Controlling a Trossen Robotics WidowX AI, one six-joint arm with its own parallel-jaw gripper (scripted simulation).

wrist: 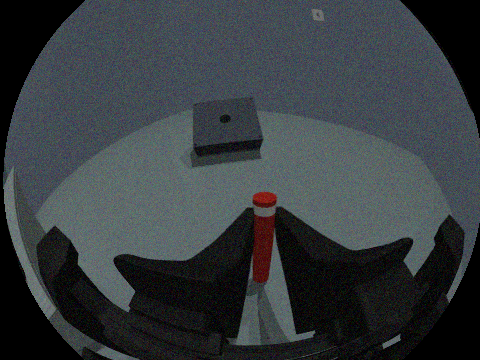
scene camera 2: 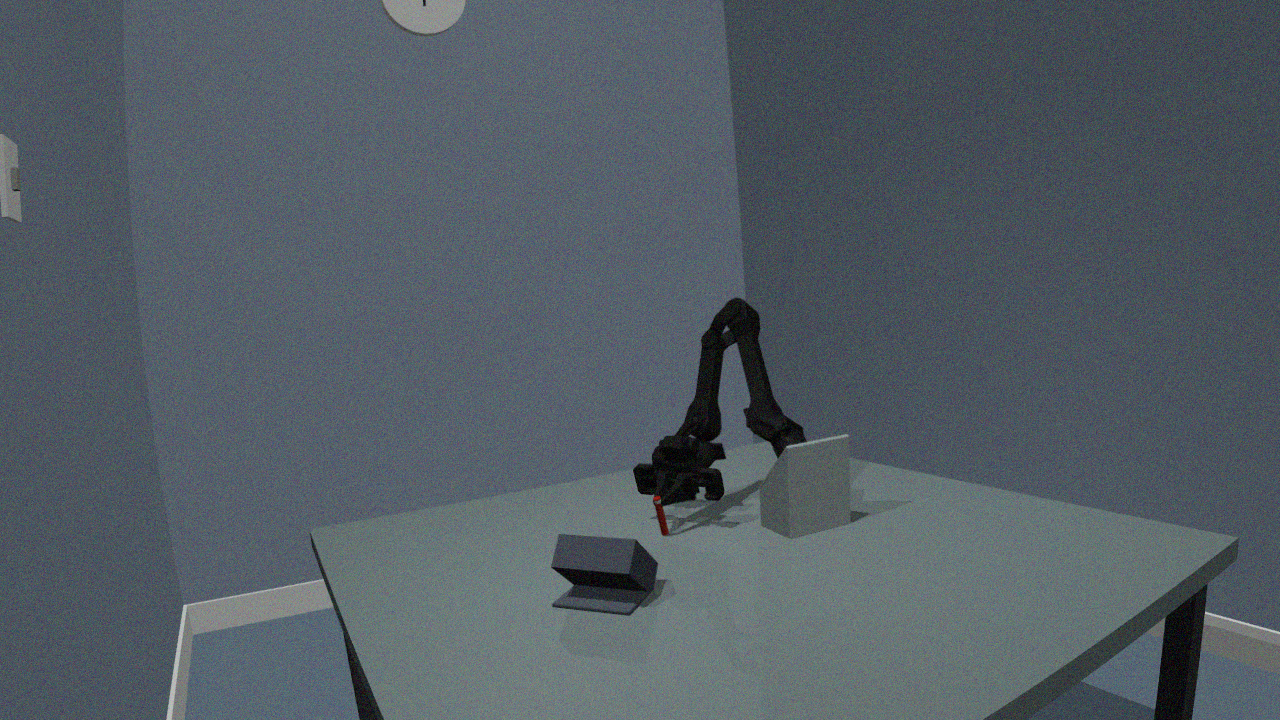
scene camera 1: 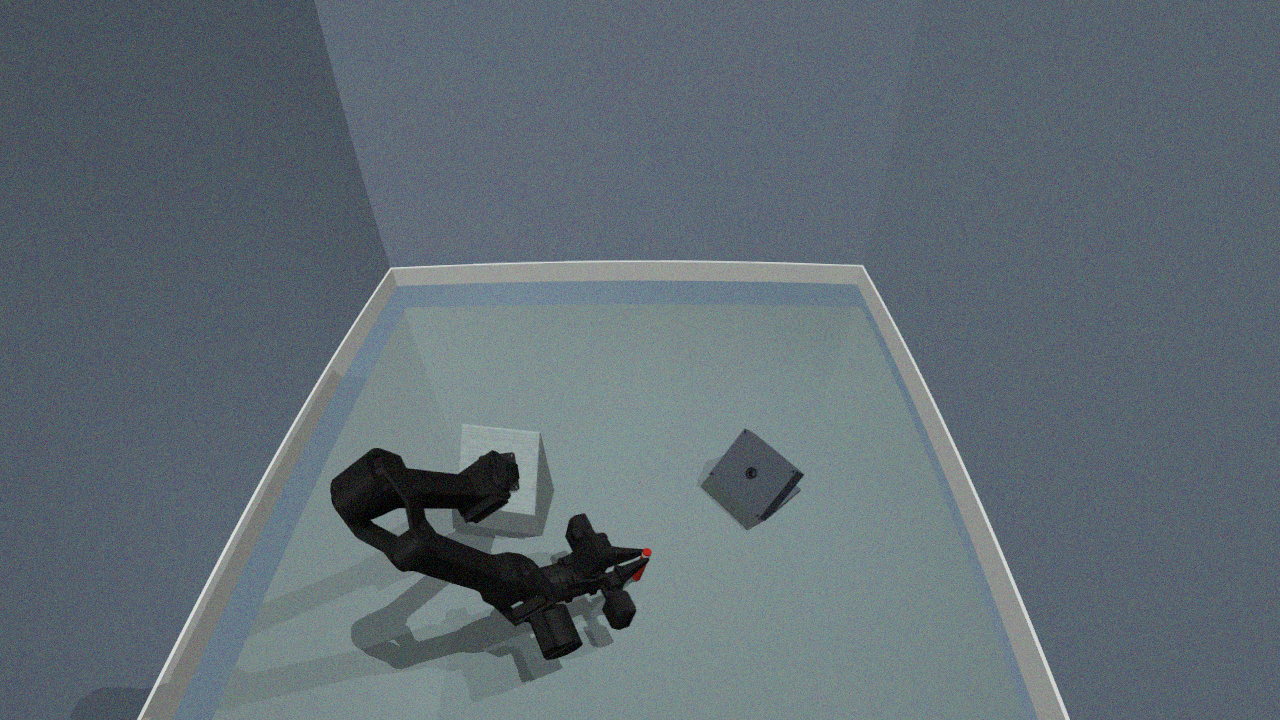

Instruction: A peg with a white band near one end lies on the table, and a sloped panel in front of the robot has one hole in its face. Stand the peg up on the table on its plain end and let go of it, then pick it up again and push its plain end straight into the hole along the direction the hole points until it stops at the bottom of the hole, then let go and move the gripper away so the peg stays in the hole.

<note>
My gripper [scene camera 1: 646, 555] holds a peg [wrist: 264, 204]. Further things: a panel [scene camera 2: 620, 563].
My gripper shows as well in the wrist view [wrist: 264, 213] and in scene camera 2 [scene camera 2: 657, 503]. The panel is seen too in the wrist view [wrist: 211, 135] and in scene camera 1 [scene camera 1: 774, 481].
</note>
